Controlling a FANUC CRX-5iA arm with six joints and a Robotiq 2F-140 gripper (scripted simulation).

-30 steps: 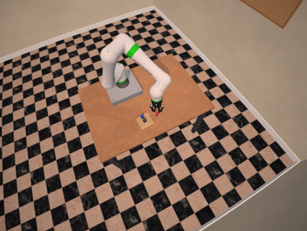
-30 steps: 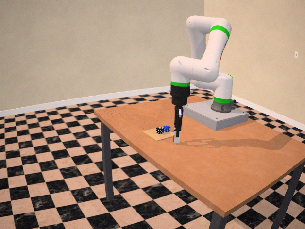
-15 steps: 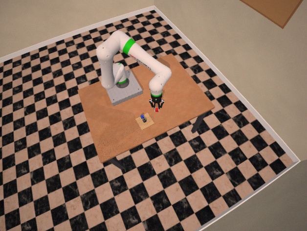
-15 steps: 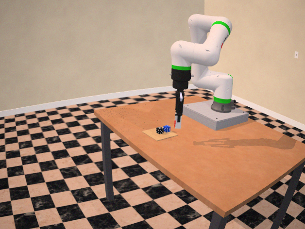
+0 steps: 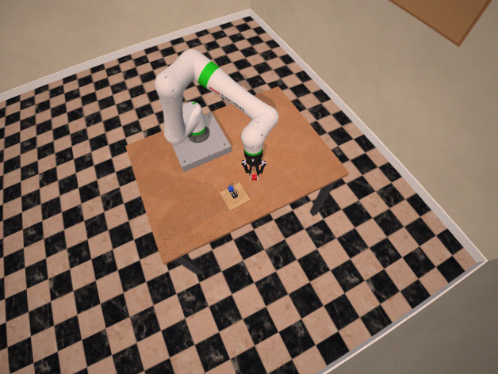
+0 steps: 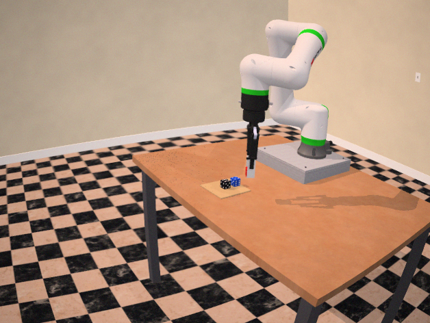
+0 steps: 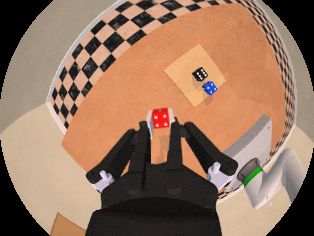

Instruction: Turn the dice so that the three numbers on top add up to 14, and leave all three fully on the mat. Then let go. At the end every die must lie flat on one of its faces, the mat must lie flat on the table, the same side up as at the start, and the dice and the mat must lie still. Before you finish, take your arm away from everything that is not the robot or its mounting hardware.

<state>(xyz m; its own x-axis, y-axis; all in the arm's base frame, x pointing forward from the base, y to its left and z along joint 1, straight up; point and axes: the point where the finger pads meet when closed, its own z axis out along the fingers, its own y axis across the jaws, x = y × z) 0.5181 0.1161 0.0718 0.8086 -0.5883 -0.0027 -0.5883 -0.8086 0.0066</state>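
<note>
My gripper is now 10 mm past the black die, 140 mm to the left of it and 120 mm above it. Also, from my hand: blue die: 50 mm behind, 140 mm to the right, 120 mm below; tan mat: 10 mm behind, 140 mm to the right, 130 mm below; red die: 20 mm below.
</note>
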